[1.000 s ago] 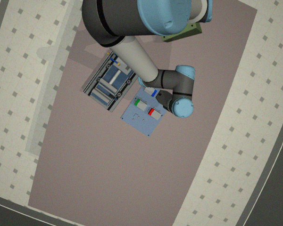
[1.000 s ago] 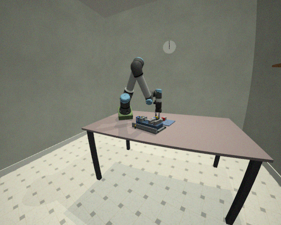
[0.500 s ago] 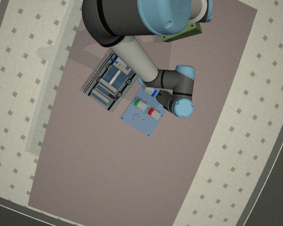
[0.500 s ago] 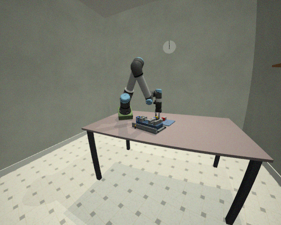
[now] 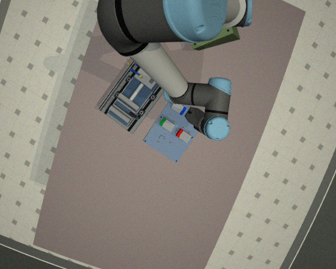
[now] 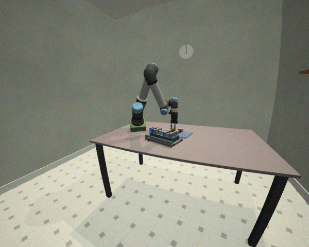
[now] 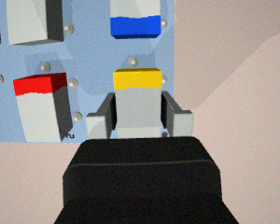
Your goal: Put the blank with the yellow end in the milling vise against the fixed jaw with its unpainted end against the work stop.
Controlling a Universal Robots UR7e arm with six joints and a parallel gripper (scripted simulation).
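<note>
Now: the yellow-ended blank 20 mm below my hand. The rest, counted from my hand: plate: 80 mm to the right, 60 mm ahead, 40 mm below; blue-ended blank: 80 mm to the right, 40 mm behind, 20 mm below; red-ended blank: 80 mm ahead, 40 mm to the right, 20 mm below.
</note>
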